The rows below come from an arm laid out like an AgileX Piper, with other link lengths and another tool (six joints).
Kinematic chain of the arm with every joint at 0, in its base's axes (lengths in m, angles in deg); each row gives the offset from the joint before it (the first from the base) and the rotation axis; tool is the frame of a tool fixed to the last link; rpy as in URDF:
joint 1: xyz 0 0 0.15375 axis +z
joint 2: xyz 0 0 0 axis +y
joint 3: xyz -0.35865 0 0.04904 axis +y
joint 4: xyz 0.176 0 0.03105 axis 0.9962 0 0.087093
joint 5: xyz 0 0 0 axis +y
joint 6: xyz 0.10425 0 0.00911 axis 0.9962 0 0.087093
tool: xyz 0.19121 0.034 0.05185 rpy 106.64 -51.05 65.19
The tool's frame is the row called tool.
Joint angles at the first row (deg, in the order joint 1, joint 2, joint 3, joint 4, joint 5, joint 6):
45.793 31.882 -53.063 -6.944 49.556 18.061
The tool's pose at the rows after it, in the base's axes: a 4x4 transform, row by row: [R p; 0 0 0 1], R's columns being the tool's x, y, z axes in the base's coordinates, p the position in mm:
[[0.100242 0.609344 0.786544 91.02], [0.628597 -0.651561 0.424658 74.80], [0.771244 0.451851 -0.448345 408.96], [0 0 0 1]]
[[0.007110 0.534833 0.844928 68.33], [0.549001 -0.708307 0.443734 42.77], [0.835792 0.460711 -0.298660 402.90], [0 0 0 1]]
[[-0.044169 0.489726 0.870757 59.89], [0.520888 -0.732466 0.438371 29.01], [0.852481 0.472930 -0.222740 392.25], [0 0 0 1]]
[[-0.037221 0.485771 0.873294 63.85], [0.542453 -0.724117 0.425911 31.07], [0.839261 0.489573 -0.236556 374.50], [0 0 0 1]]
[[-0.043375 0.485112 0.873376 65.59], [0.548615 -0.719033 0.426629 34.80], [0.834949 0.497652 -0.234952 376.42], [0 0 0 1]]
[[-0.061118 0.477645 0.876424 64.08], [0.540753 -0.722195 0.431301 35.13], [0.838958 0.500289 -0.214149 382.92], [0 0 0 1]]
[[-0.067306 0.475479 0.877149 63.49], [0.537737 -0.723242 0.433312 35.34], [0.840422 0.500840 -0.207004 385.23], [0 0 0 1]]
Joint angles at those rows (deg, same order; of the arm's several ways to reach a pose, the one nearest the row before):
45.793 17.694 -45.739 -11.044 43.348 19.295
45.793 6.129 -39.854 -13.959 39.893 20.616
45.792 0.040 -35.802 -16.142 37.707 21.086
45.793 -1.206 -32.639 -17.099 36.927 21.100
45.793 -0.339 -32.068 -17.368 35.504 21.046
45.794 -0.241 -32.068 -17.601 34.198 21.046
45.794 -0.192 -32.068 -17.651 33.727 21.046

